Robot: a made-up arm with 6 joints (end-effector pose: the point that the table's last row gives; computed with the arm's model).
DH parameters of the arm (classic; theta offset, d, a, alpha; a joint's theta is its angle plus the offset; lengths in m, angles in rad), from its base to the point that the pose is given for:
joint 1: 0 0.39 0.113 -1.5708
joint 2: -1.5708 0 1.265 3.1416
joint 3: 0 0 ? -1.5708
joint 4: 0 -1.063 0 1.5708
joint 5: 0 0 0 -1.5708
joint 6: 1.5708 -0.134 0 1.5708
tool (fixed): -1.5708 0 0 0
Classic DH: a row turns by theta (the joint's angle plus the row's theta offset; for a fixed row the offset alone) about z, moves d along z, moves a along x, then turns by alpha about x.
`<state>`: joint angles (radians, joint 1 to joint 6).
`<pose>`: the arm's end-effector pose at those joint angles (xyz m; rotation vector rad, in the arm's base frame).
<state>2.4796 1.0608 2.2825 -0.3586 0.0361 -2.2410</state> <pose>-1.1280 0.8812 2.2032 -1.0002 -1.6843 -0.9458</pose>
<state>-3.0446 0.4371 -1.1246 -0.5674 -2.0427 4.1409</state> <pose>-0.7502 -0.1374 0.5350 -1.0765 -0.1874 -0.6543</pose>
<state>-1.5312 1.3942 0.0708 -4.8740 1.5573 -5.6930</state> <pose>0.2049 -1.8301 -0.3652 -0.8349 0.0255 -0.1243</pose>
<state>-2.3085 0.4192 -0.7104 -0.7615 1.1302 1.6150</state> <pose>-0.9827 -0.9569 0.6567 -0.0153 1.8143 -2.3319</pose>
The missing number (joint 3, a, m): 0.203
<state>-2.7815 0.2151 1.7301 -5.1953 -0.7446 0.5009</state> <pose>-0.2971 -0.0259 2.7945 0.6736 -0.9346 2.0204</pose>
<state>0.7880 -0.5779 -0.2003 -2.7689 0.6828 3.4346</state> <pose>0.3469 0.3051 1.9953 -0.7031 0.0704 0.6109</pose>
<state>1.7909 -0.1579 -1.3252 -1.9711 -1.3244 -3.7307</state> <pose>-0.2429 0.5375 0.7312 -0.0713 0.3280 2.8748</pose>
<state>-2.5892 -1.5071 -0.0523 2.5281 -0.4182 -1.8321</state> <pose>1.0545 0.6868 1.6766 2.0194 0.1708 1.9320</pose>
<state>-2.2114 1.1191 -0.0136 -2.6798 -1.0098 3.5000</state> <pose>-1.1597 -1.6402 0.0442 -0.2439 0.6047 -1.7195</pose>
